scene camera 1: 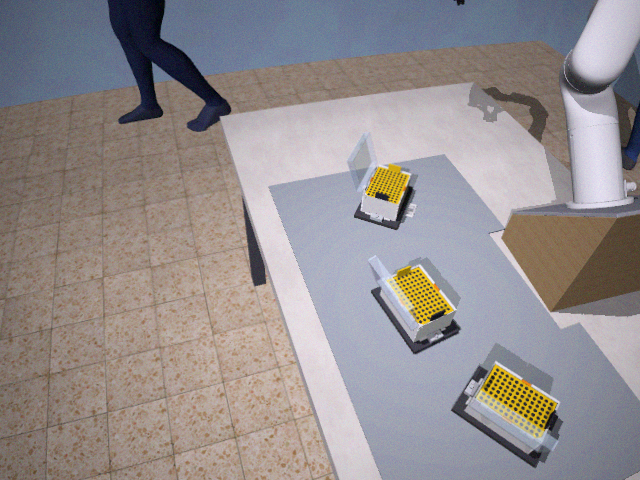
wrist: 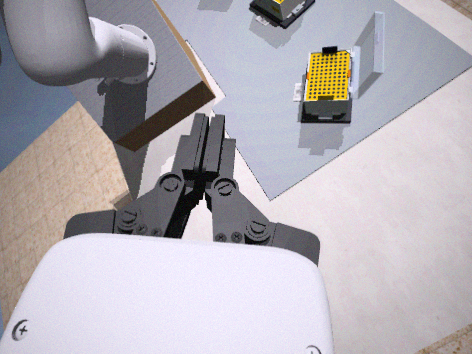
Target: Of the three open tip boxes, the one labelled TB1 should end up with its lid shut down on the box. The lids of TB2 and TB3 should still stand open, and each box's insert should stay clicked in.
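Frame: origin at the arm's base, x ahead, y down, z left, level; millimetres.
Where they show: gripper, fingertip midpoint: [scene camera 1: 459, 0] [wrist: 211, 132]; arm's base, origin of the base link: [scene camera 1: 599, 205] [wrist: 130, 55].
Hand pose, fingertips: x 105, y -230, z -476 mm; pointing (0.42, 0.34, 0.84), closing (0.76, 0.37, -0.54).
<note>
Things, the pixels of their top centre, and the offset from my fingertips. "spot": a spot on its surface instead. Level surfaces: height alone.
- far box, middle of its top: [wrist: 327, 70] [scene camera 1: 388, 179] dy +327, dx +215, dz +185 mm
- middle box, surface spot: [wrist: 283, 11] spot: dy +368, dx +263, dz +427 mm
- grey-blue mat, its level: dy +402 mm
- pale table, its level: dy +405 mm
Three tip boxes with yellow inserts stand on dark bases; their labels are not readable. The far box [scene camera 1: 388, 184] [wrist: 327, 77] has its clear lid [scene camera 1: 363, 157] [wrist: 378, 45] standing open. The middle box [scene camera 1: 419, 295] [wrist: 283, 11] has its clear lid [scene camera 1: 379, 268] open at its left side in the scene view; its top is cut off in the wrist view. The near box [scene camera 1: 516, 392] has its clear lid [scene camera 1: 551, 442] open along its front-left side. The inserts look seated. My gripper [wrist: 211, 132] is shut and empty, high above the table and apart from the boxes; its dark tips show at the scene view's top edge.
The boxes stand on a grey-blue mat [scene camera 1: 330, 222] [wrist: 270, 165] on a pale table [scene camera 1: 310, 134] [wrist: 380, 200]. The arm's base stands on a wooden block [scene camera 1: 563, 253] [wrist: 170, 115] at the table's right in the scene view. A person's dark-clad legs [scene camera 1: 147, 51] show behind the table.
</note>
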